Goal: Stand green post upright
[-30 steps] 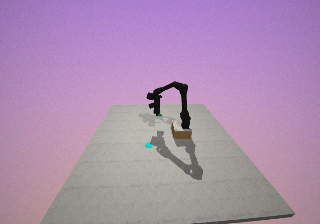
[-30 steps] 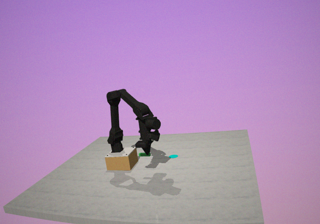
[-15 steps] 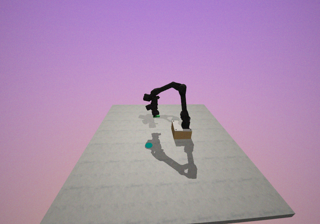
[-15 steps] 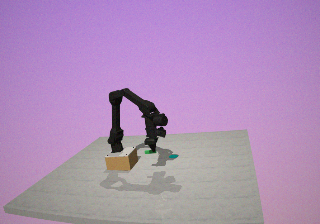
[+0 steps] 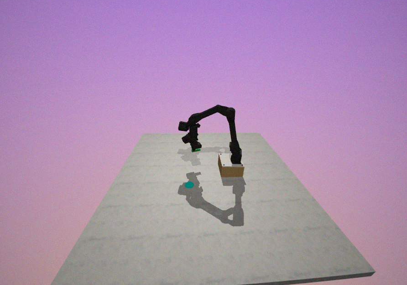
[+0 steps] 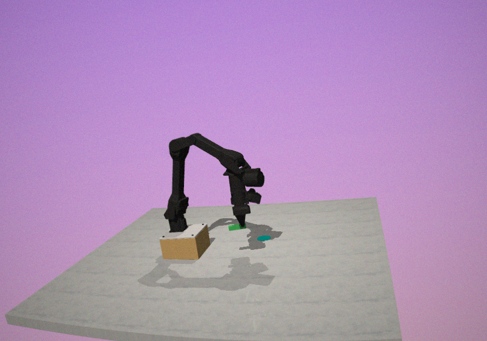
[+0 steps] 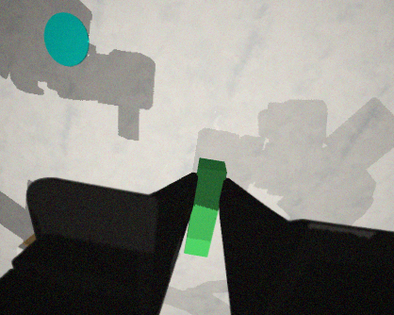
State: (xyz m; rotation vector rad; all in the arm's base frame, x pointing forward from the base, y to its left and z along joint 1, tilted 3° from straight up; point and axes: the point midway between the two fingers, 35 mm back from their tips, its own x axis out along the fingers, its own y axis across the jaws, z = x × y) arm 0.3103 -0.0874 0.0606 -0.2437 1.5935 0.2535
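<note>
My gripper tip is now 210 mm to the right of the cyan circle, 130 mm above it and 30 mm short of it. From my gripper tip the other things lie so: green post (20 mm behind, 10 mm to the right).
</note>
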